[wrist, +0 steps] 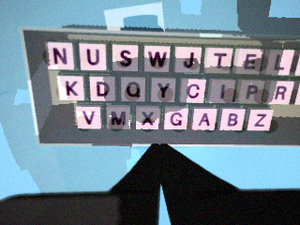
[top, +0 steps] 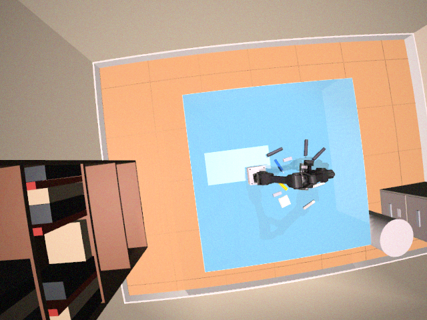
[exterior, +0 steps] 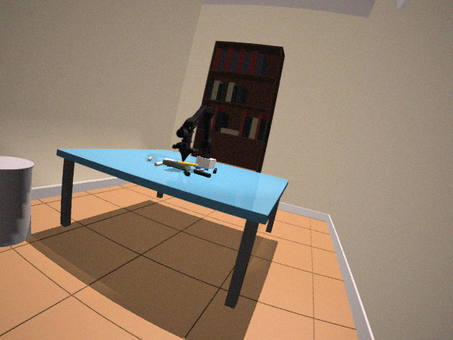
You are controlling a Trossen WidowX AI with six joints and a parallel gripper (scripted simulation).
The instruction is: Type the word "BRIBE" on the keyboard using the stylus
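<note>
My gripper tip is now 14 cm past the blue stylus, 6 cm to the right of it and 3 cm above it. The rest, counted from my gripper tip: stylus tip (12 cm behind, 3 cm to the left, 3 cm below); yellow pencil (17 cm behind, 4 cm to the right, 3 cm below); white block (15 cm behind, 18 cm to the right, 4 cm below).
</note>
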